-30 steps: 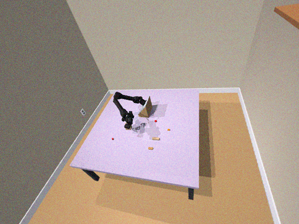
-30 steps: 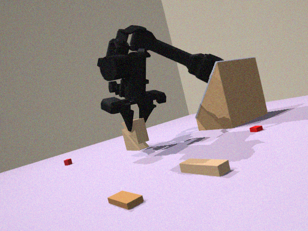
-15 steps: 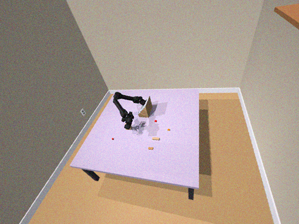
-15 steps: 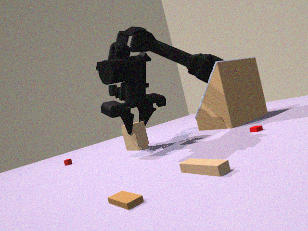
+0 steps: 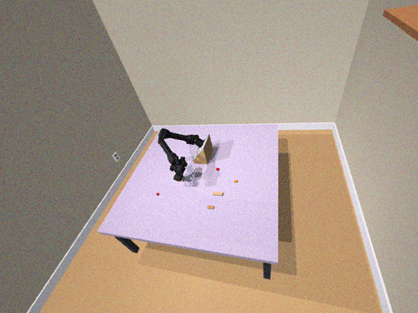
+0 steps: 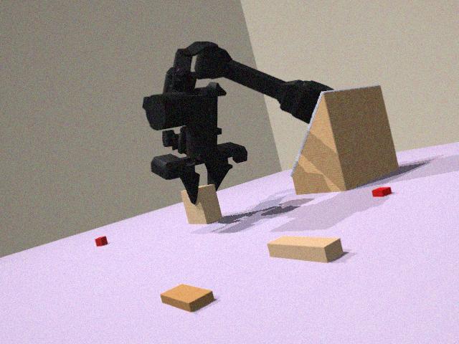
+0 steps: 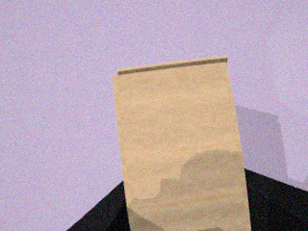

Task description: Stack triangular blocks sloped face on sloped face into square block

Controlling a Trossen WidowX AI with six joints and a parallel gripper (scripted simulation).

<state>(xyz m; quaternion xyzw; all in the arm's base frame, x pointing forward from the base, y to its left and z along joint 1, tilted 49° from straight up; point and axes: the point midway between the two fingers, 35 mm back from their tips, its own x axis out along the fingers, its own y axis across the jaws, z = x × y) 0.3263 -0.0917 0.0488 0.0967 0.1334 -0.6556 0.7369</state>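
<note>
The triangular wooden block lies 10 mm to the left of my gripper tip and 10 mm above it. Also, from my gripper tip: flat tan block 360 mm to the left, 80 mm ahead, 40 mm below; dark flat tile 340 mm to the left, 200 mm ahead, 40 mm below; orange cube 470 mm to the left, 60 mm behind, 40 mm below.
</note>
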